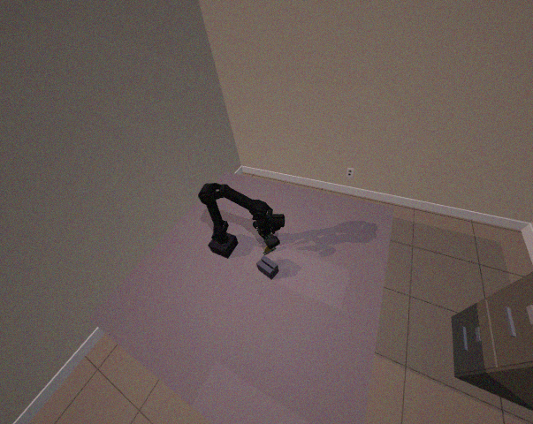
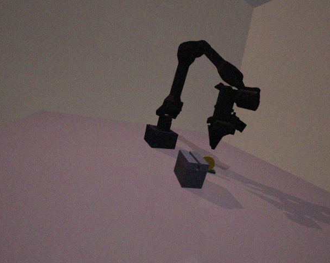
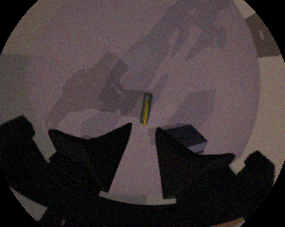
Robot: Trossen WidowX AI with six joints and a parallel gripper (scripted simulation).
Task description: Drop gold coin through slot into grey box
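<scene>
The gold coin is 6 cm below my gripper tip.
</scene>
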